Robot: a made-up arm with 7 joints. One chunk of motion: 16 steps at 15 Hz.
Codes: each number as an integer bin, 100 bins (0 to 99) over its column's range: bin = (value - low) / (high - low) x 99, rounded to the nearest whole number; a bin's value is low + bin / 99 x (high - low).
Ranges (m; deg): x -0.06..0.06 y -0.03..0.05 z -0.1..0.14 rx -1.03..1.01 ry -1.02..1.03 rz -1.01..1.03
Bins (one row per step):
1: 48 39 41 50 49 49
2: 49 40 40 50 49 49
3: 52 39 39 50 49 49
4: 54 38 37 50 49 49
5: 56 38 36 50 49 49
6: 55 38 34 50 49 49
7: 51 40 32 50 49 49
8: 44 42 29 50 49 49
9: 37 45 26 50 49 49
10: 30 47 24 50 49 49
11: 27 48 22 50 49 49
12: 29 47 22 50 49 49
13: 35 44 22 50 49 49
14: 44 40 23 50 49 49
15: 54 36 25 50 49 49
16: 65 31 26 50 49 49
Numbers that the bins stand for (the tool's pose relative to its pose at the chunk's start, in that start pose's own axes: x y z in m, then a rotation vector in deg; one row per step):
1: -0.0018 0.0015 -0.0006 0.00 -0.01 0.00
2: -0.0006 0.0023 -0.0030 0.00 -0.01 0.00
3: 0.0030 0.0015 -0.0055 0.00 -0.01 0.00
4: 0.0055 0.0007 -0.0103 0.00 -0.01 0.00
5: 0.0079 0.0007 -0.0127 0.00 -0.01 0.00
6: 0.0067 0.0007 -0.0176 0.00 -0.01 0.00
7: 0.0018 0.0023 -0.0224 0.00 -0.01 0.00
8: -0.0067 0.0039 -0.0297 0.00 -0.01 0.00
9: -0.0152 0.0064 -0.0370 0.00 -0.01 0.00
10: -0.0236 0.0080 -0.0418 0.00 -0.01 0.00
11: -0.0273 0.0088 -0.0467 0.00 -0.01 0.00
12: -0.0248 0.0080 -0.0467 0.00 -0.01 0.00
13: -0.0176 0.0056 -0.0467 0.00 -0.01 0.00
14: -0.0067 0.0023 -0.0442 0.00 -0.01 0.00
15: 0.0055 -0.0009 -0.0394 0.00 -0.01 0.00
16: 0.0188 -0.0049 -0.0370 0.00 -0.01 0.00

